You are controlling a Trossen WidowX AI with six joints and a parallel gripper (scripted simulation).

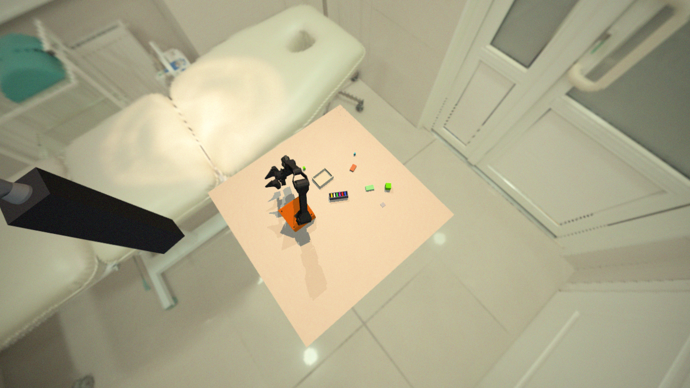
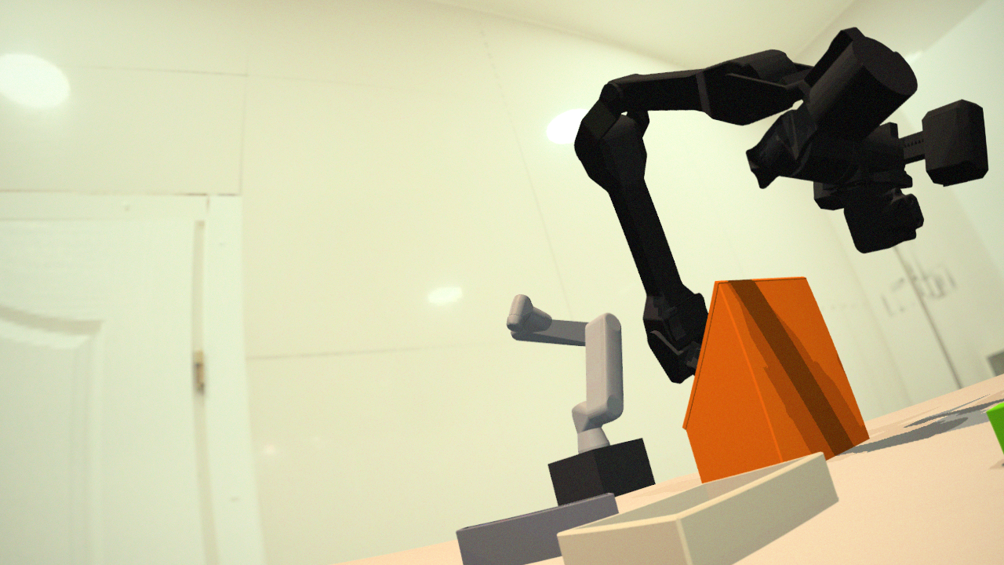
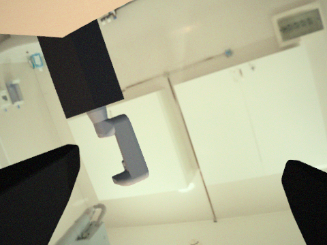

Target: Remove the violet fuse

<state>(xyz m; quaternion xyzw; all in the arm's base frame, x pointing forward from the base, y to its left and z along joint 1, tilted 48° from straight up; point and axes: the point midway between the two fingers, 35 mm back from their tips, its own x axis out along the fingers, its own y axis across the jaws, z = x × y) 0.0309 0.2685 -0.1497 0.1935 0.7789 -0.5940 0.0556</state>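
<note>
Right now my gripper tip is 34 cm short of the pale tray, 17 cm to the left of it and 21 cm above it. Also, from my gripper tip: orange block: 56 cm ahead, 28 cm to the right, 21 cm below; teal bit: 66 cm ahead, 21 cm to the right, 21 cm below; flat green piece: 52 cm ahead, 49 cm to the right, 21 cm below.
</note>
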